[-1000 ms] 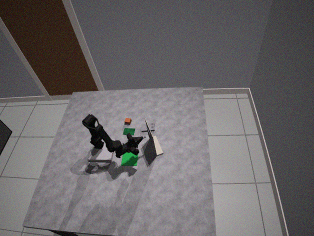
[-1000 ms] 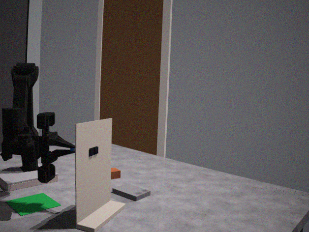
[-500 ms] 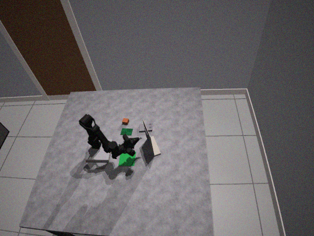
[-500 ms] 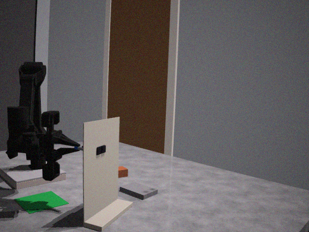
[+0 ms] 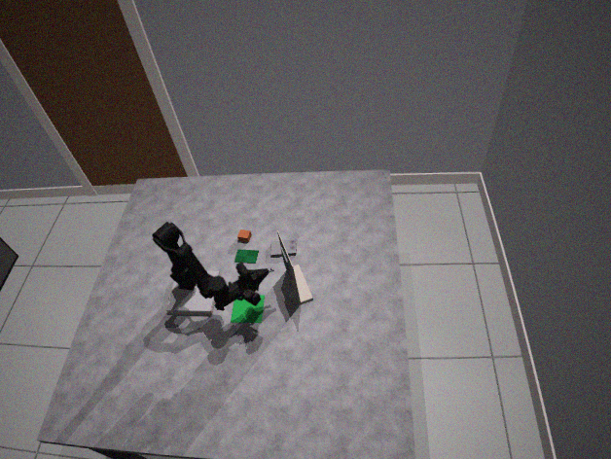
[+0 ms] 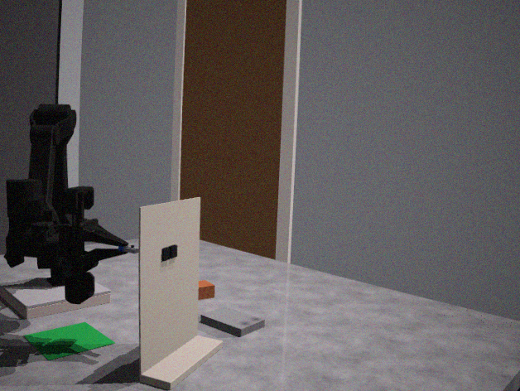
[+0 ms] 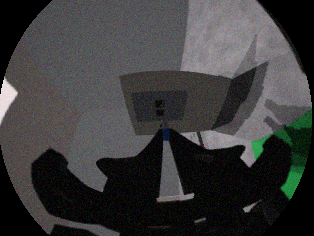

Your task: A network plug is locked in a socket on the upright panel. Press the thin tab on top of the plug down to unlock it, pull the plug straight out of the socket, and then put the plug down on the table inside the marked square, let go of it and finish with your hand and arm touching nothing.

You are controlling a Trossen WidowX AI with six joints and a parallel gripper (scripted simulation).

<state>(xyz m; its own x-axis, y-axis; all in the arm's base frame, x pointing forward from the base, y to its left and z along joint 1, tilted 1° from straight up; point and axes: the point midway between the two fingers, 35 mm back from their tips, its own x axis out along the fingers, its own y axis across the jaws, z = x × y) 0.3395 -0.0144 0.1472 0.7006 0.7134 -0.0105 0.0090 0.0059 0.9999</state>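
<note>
The green marked square lies 90 mm behind my gripper tip, 70 mm to the right of it and 180 mm below it. From my gripper tip the other things lie so: network plug (right at my gripper tip); then flat grey plate (20 mm behind, 220 mm to the left, 170 mm below); then cream upright panel (70 mm ahead, 50 mm to the left, 60 mm below).
</note>
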